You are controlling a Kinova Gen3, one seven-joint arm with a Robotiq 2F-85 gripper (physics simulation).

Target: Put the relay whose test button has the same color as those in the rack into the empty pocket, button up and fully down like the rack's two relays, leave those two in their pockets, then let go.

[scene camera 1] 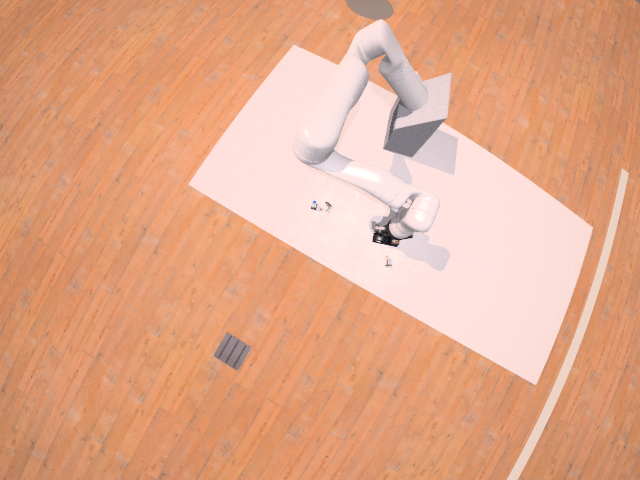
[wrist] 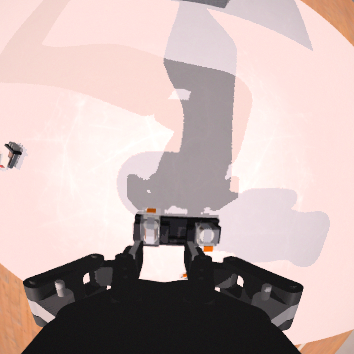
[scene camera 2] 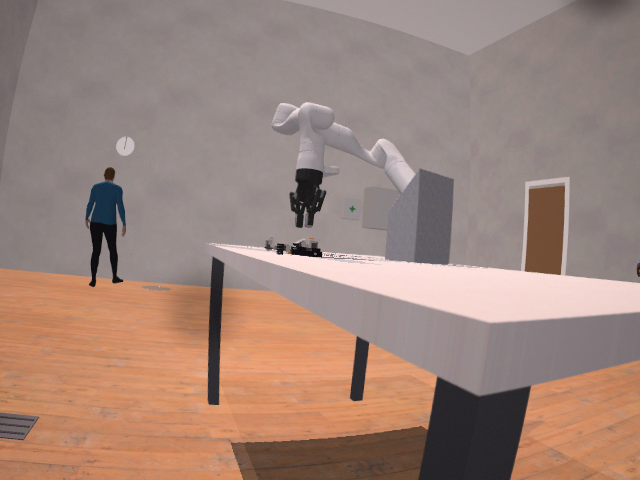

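The black rack holds two clear relays at its ends, with orange buttons; the middle pocket between them is empty. A loose relay with an orange button lies beside the rack; in the wrist view a bit of its orange shows between the fingers. A blue-button relay and another relay, with a little red beside it, lie farther left. My gripper is partly open and empty, pointing down, above the rack and table.
The white table carries the grey arm pedestal behind the rack. The near table edge runs just beyond the loose orange-button relay. A person stands on the floor beyond the table.
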